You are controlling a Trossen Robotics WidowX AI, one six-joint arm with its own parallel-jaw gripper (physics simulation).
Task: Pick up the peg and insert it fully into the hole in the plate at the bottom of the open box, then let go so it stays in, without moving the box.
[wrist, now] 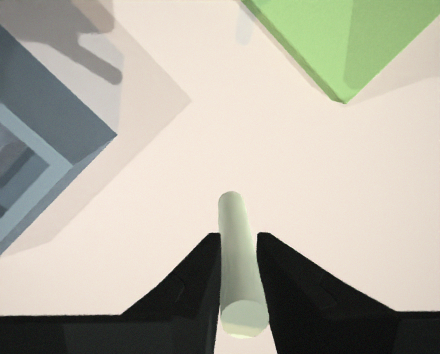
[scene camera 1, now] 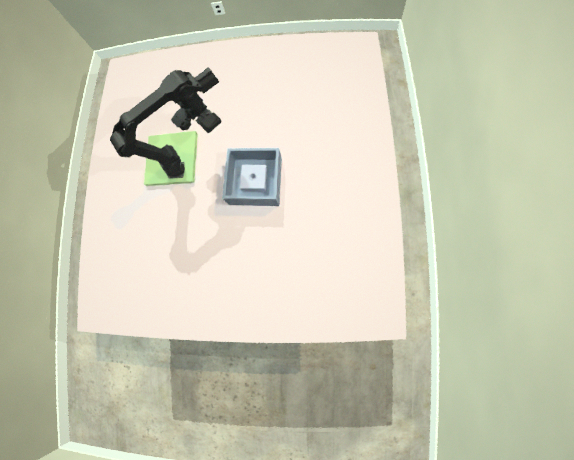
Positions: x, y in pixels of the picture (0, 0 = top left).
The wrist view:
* gripper: 238, 244
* blue-grey box: 63, 135
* pale yellow-green peg: 244, 314
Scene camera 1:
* gripper: 205, 121
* blue-grey box: 236, 157
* light grey plate: 253, 177
